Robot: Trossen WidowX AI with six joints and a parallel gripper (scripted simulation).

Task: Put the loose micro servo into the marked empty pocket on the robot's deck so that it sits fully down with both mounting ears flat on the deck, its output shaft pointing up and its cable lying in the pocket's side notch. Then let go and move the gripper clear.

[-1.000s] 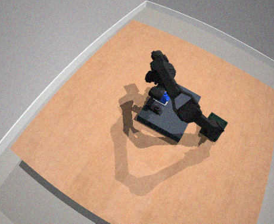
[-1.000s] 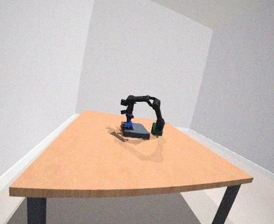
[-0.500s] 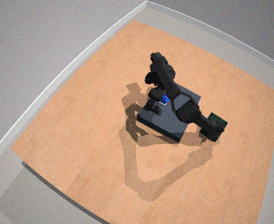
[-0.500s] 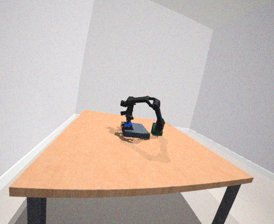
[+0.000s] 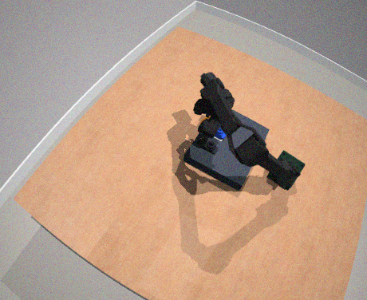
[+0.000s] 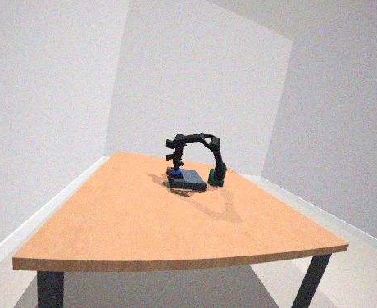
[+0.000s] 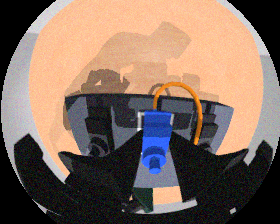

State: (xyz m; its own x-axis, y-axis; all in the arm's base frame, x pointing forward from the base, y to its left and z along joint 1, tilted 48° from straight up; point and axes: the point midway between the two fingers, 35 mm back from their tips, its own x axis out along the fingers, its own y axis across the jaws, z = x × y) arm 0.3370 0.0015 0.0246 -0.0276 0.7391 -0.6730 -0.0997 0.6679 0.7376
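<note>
The dark grey deck lies 120 mm behind my gripper tip, 40 mm below it and 10 mm to the right of it.
</note>
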